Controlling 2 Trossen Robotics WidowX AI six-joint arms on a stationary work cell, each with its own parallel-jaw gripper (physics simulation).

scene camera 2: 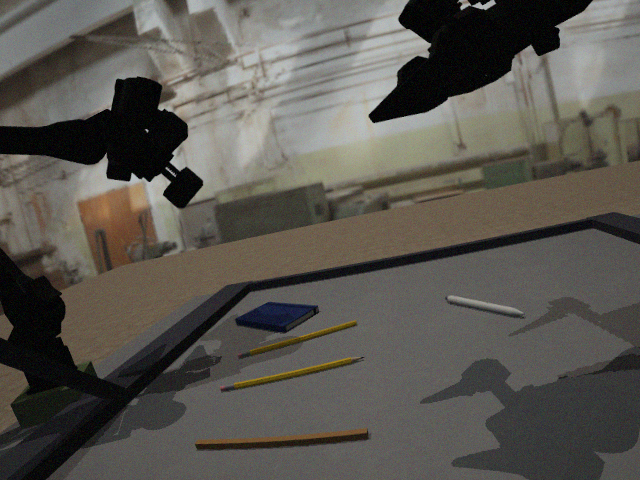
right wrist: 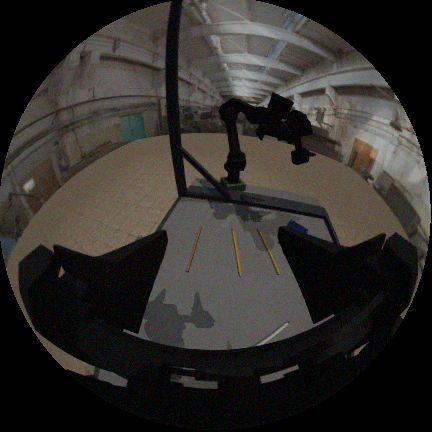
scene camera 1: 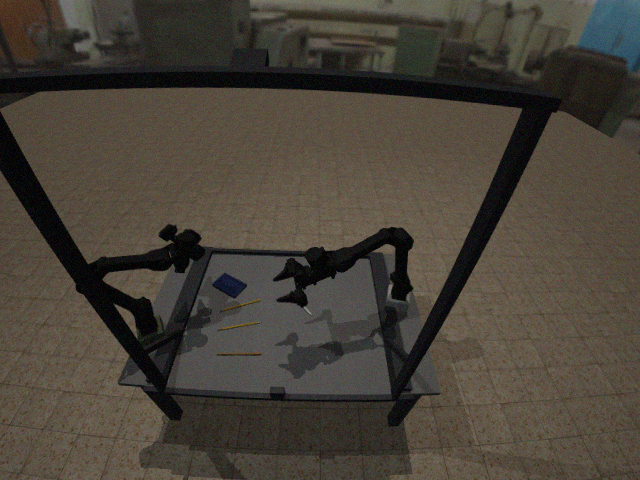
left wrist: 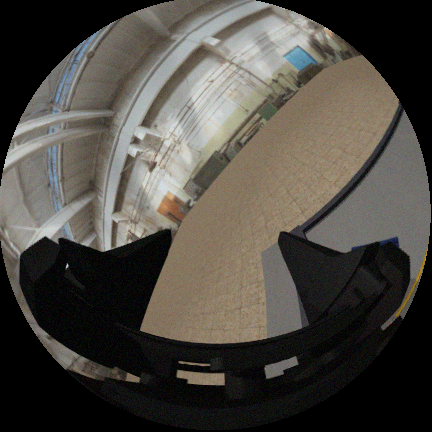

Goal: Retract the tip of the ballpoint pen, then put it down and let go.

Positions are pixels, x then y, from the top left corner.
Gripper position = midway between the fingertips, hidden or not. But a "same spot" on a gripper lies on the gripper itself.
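Labels:
You'd see the right gripper in scene camera 1, in the right wrist view and also in scene camera 2 (pixel 379 113), but in the left wrist view it's out of frame. On that right gripper, (right wrist: pixel 330 276) and (scene camera 1: pixel 287 273) are the same spot.

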